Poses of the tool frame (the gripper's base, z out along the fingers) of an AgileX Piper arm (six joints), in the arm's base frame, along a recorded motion.
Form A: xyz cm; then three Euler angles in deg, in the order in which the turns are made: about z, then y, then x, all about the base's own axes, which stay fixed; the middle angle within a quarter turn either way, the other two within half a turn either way.
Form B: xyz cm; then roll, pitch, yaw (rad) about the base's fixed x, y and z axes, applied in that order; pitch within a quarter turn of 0, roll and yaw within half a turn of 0. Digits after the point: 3 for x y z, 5 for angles.
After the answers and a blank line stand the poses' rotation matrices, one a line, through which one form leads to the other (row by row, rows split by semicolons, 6 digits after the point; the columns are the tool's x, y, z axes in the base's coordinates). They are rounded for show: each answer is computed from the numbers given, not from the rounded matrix.
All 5 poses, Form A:
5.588 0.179 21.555 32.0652 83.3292 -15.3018
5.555 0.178 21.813 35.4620 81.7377 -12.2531
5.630 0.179 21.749 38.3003 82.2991 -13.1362
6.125 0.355 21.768 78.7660 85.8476 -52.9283
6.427 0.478 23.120 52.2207 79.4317 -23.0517
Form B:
5.588 0.179 21.555 1.19616 1.25961 1.24347
5.555 0.178 21.813 1.22369 1.14525 1.28332
5.630 0.179 21.749 1.26939 1.11566 1.32923
6.125 0.355 21.768 1.47062 1.11914 1.53847
6.427 0.478 23.120 1.22945 1.04241 1.34603

0.098443 -0.061670 0.993230; 0.289934 0.956555 0.030656; -0.951970 0.284954 0.112046
0.117048 -0.083372 0.989621; 0.395879 0.917796 0.030499; -0.910813 0.388200 0.140431
0.105161 -0.083052 0.990981; 0.426821 0.903823 0.030454; -0.898201 0.419769 0.130495
0.014107 -0.071022 0.997375; 0.436231 0.897978 0.057774; -0.899724 0.434271 0.043650
0.112359 -0.144961 0.983037; 0.491456 0.867936 0.071815; -0.863624 0.475051 0.168763

